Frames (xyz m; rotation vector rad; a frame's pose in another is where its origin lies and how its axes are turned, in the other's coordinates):
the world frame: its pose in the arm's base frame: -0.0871 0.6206 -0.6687 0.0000 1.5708 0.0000
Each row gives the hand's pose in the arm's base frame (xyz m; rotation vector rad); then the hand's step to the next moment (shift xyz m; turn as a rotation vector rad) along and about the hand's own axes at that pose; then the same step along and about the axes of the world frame.
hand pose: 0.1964 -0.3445 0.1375 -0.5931 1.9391 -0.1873
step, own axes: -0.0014 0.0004 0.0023 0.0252 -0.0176 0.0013
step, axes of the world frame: 0.0000 0.0013 0.0024 0.0142 -0.0272 -0.0014
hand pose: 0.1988 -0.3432 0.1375 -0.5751 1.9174 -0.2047
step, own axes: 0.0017 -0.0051 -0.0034 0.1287 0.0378 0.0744
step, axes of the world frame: -0.0020 -0.0057 -0.0021 0.1512 -0.0201 0.0160
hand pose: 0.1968 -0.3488 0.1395 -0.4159 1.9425 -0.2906
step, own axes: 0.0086 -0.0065 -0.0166 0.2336 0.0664 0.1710
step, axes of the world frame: -0.0019 -0.0093 -0.0174 0.2878 -0.0389 0.0624
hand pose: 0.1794 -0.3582 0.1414 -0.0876 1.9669 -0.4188
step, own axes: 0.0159 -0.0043 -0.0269 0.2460 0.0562 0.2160
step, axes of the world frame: 0.0026 -0.0012 -0.0314 0.3117 -0.0628 0.0961
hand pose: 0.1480 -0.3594 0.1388 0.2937 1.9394 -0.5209
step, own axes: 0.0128 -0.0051 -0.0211 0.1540 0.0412 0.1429
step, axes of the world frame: 0.0032 0.0054 -0.0244 0.1991 -0.0378 0.0689
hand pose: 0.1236 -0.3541 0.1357 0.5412 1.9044 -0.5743
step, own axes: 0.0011 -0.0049 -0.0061 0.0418 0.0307 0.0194
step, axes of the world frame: -0.0019 0.0000 -0.0077 0.0500 0.0169 0.0168
